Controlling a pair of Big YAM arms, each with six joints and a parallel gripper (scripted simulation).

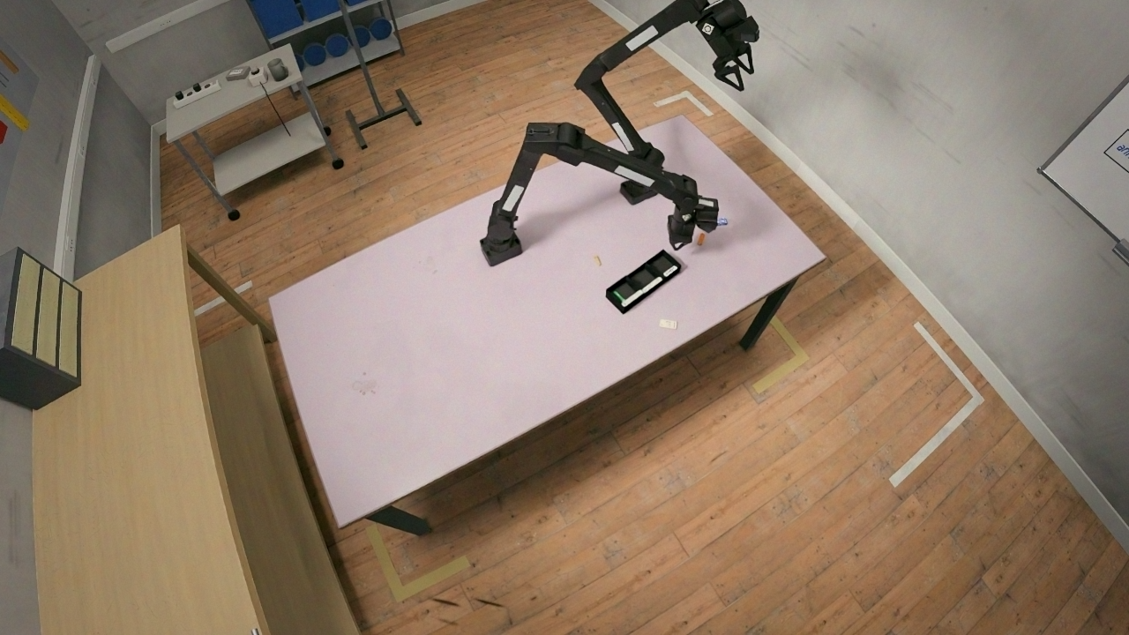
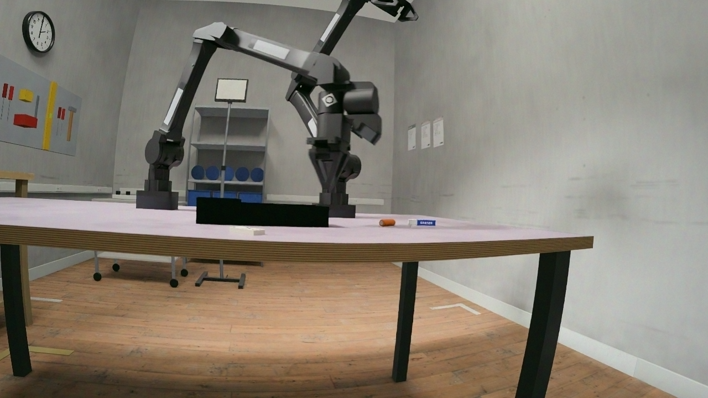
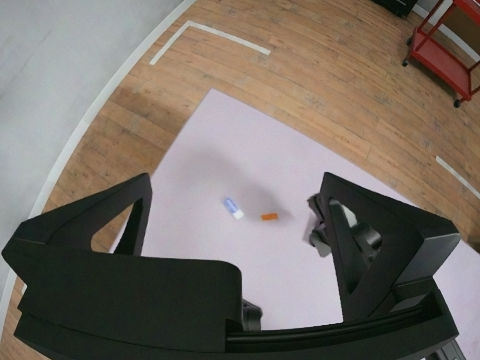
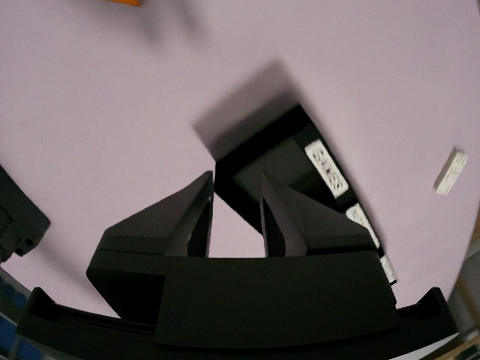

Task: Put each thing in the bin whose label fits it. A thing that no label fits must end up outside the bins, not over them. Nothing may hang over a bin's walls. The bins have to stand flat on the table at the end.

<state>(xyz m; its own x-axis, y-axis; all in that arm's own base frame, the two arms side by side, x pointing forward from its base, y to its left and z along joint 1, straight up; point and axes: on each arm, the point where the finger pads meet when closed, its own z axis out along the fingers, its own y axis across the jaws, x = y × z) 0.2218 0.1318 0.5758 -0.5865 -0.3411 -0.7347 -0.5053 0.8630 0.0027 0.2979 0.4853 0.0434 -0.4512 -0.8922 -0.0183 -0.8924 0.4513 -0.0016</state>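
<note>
Now: right hand 2 cm past the orange battery, 14 cm to the right of it and 7 cm above it. Also, from my right hand: eraser 5 cm behind, 23 cm to the left, 8 cm below; then white die 19 cm ahead, 15 cm to the right, 8 cm below; then brass bolt 12 cm behind, 22 cm to the right, 8 cm below.
</note>
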